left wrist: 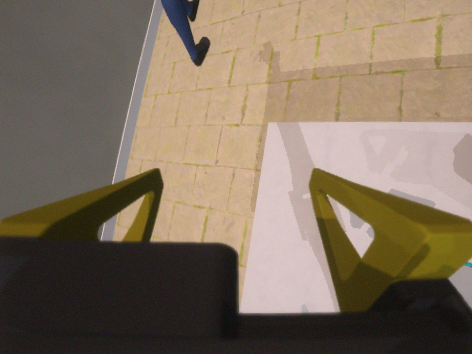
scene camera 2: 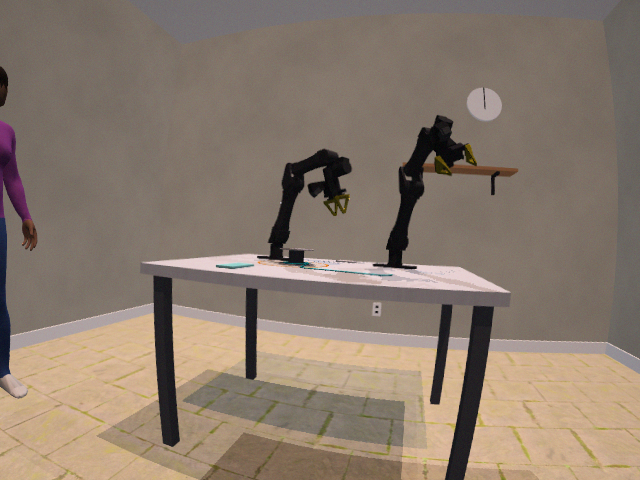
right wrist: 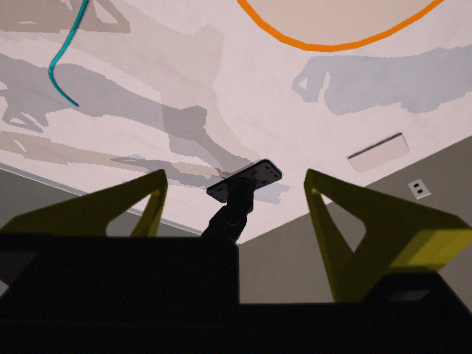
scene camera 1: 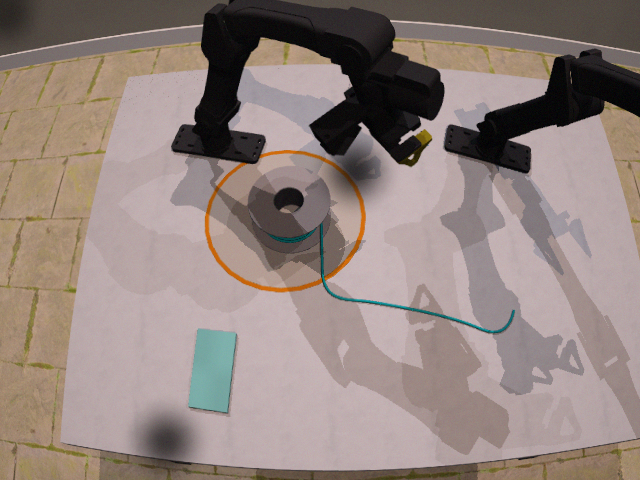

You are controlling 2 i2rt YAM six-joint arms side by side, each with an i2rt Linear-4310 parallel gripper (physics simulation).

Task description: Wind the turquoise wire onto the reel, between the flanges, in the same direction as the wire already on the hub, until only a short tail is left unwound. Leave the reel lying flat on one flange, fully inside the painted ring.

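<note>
A turquoise slab [scene camera 1: 211,379] and a pale slab [right wrist: 394,147] are part of the scene, and so is a grey reel [scene camera 1: 290,185]. In the left wrist view the reel is out of frame, and in the right wrist view the reel is out of frame too. The left gripper [scene camera 2: 464,169] [left wrist: 236,176] is visible in scene camera 2 as well as in the left wrist view, while the right gripper [scene camera 1: 394,144] [right wrist: 235,176] appears both in scene camera 1 and in the right wrist view.
</note>
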